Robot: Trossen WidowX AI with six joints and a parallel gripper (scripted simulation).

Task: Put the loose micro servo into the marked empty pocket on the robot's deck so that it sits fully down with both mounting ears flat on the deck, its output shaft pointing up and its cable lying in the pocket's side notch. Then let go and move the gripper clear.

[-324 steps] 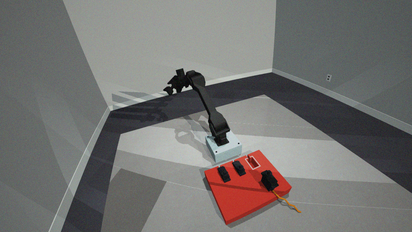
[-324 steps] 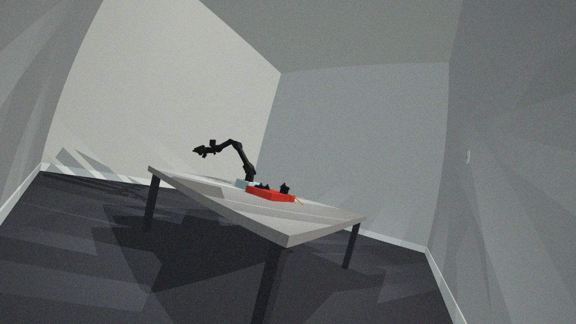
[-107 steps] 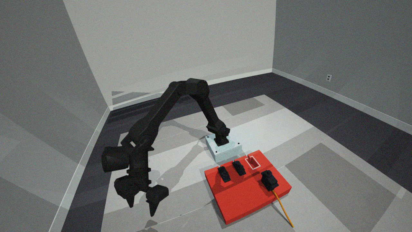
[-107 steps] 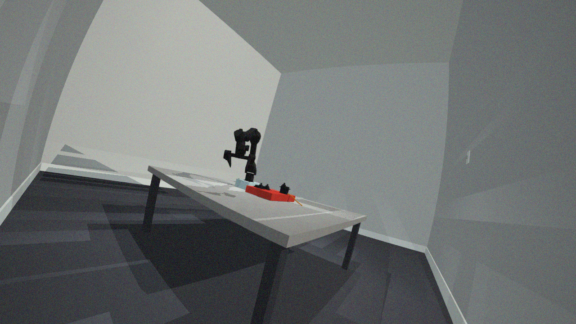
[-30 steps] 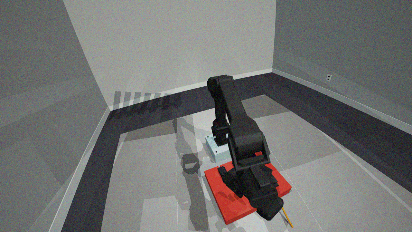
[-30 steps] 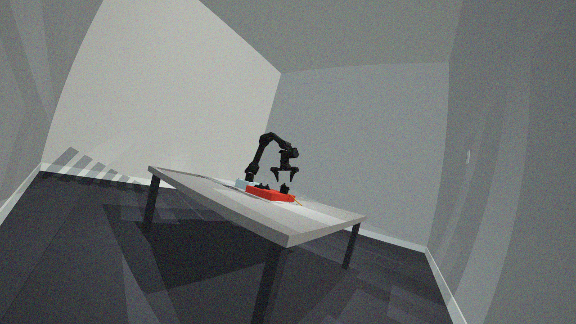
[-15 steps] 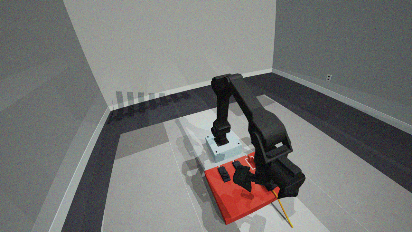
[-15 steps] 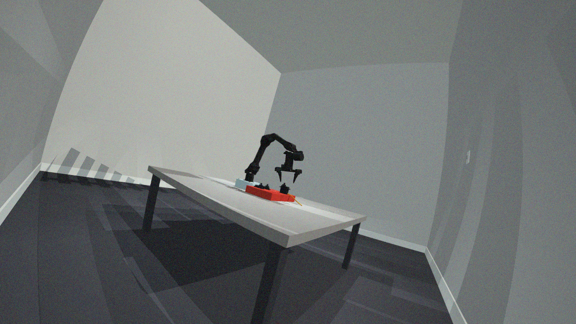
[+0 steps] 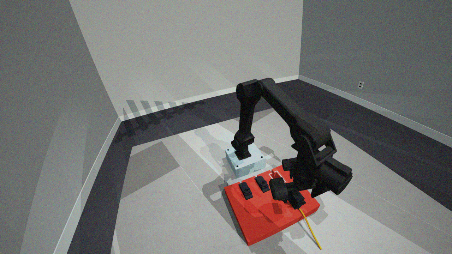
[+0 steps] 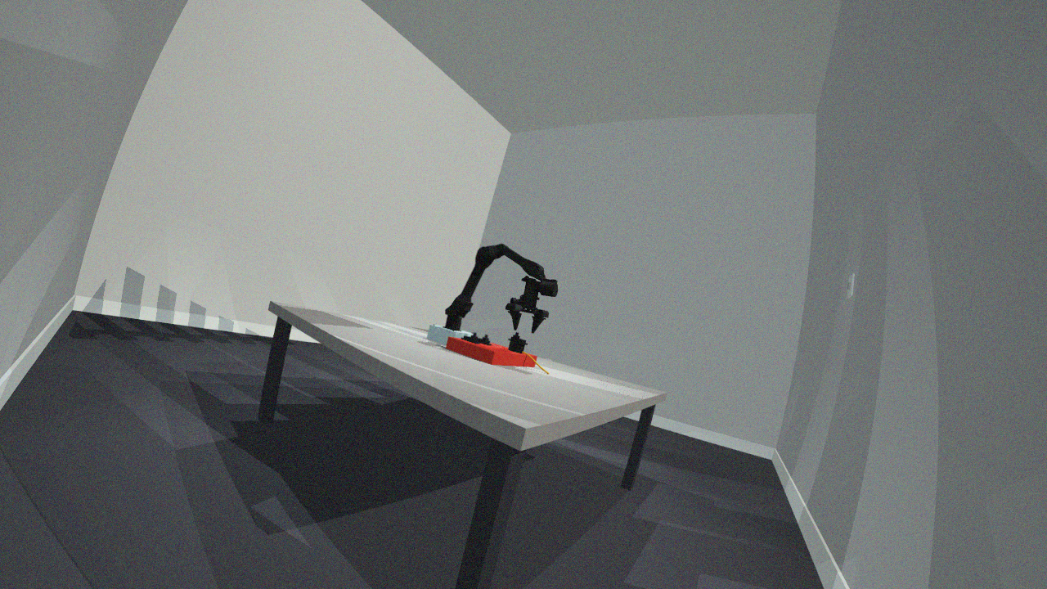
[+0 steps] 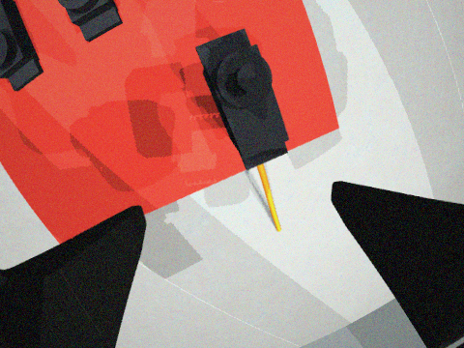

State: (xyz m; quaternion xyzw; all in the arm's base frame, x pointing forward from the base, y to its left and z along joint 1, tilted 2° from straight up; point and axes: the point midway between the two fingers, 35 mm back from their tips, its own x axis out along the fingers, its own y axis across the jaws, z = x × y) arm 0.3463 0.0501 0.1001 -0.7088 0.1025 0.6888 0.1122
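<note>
The red deck lies 11 cm below my gripper tip, 5 cm behind it and 4 cm to the right of it.
</note>
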